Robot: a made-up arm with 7 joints. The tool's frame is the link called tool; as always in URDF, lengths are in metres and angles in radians.
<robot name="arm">
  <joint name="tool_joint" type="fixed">
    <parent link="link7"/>
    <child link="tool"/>
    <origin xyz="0 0 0" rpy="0 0 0"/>
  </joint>
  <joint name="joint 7" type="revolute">
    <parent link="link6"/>
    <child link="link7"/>
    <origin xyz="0 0 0" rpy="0 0 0"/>
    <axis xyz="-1 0 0"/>
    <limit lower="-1.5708" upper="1.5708" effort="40" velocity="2.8"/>
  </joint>
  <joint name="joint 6" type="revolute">
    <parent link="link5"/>
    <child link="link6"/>
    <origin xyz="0 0 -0.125" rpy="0 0 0"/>
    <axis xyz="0 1 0"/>
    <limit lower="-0.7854" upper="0.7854" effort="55" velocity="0.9"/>
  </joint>
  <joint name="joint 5" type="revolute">
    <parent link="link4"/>
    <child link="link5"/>
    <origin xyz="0 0 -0.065" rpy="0 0 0"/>
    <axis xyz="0 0 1"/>
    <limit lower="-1.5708" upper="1.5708" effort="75" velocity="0.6"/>
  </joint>
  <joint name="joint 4" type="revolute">
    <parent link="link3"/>
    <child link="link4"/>
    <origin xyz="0 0 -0.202" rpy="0 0 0"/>
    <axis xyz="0 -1 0"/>
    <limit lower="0" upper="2.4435" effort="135" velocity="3"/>
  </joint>
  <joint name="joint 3" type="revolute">
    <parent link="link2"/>
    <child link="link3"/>
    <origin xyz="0 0 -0.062" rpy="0 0 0"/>
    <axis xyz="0 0 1"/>
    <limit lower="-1.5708" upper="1.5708" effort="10" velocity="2.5"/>
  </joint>
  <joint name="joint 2" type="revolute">
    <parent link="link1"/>
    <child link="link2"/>
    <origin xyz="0 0.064 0" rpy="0 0 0"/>
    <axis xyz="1 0 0"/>
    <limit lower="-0.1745" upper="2" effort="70" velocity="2.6"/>
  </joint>
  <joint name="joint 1" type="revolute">
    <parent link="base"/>
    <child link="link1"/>
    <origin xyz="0 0.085 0" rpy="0 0 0"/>
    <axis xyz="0 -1 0"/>
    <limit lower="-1.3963" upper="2" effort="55" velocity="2.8"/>
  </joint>
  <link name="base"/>
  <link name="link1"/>
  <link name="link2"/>
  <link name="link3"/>
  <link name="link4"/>
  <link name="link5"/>
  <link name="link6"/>
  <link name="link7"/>
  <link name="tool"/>
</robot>
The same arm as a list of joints. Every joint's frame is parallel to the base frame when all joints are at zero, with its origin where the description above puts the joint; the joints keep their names.
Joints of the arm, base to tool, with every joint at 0 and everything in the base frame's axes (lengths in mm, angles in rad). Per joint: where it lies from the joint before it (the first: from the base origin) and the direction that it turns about. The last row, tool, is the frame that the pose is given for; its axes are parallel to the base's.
joint 1: offset 0 85 0 axis -y
joint 2: offset 0 64 0 axis +x
joint 3: offset 0 0 -62 axis +z
joint 4: offset 0 0 -202 axis -y
joint 5: offset 0 0 -65 axis +z
joint 6: offset 0 0 -125 axis +y
joint 7: offset 0 0 0 axis -x
tool: offset 0 0 0
Joint limits (rad, base to tool): -1.3963..2 -0.1745..2 -1.5708..1.5708 0..2.4435 -1.5708..1.5708 -0.7854..0.7854 -1.5708..1.5708

